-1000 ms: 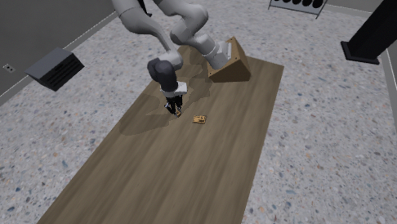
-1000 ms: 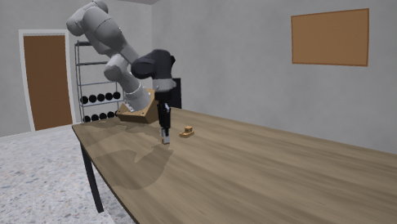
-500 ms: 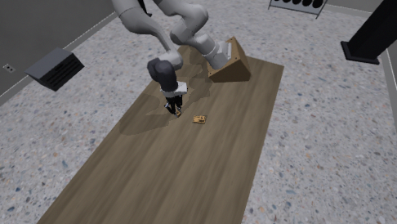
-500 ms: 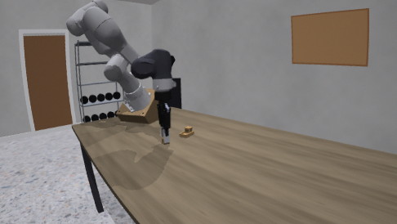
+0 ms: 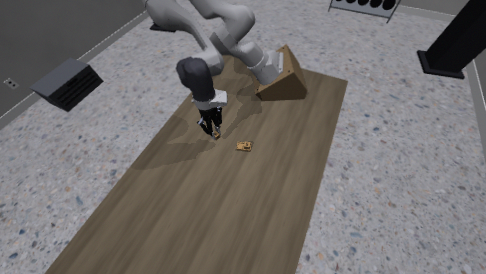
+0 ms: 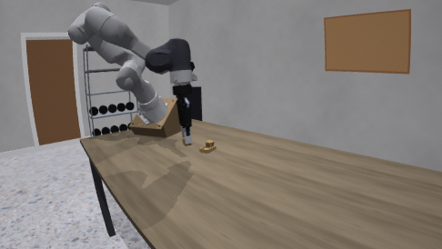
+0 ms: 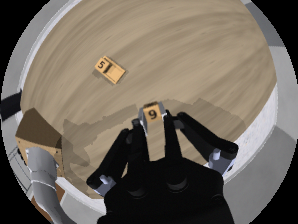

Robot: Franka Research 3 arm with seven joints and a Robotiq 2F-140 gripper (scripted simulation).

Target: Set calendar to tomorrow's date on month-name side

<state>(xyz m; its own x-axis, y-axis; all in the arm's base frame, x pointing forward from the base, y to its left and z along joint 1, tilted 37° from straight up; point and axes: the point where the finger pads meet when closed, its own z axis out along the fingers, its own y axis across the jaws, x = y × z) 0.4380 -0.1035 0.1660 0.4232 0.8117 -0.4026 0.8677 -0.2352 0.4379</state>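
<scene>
Right now my hand is 1 cm past the tray, 14 cm to the right of it and 10 cm above it. Round my hand: cube 3 cm below.
</scene>
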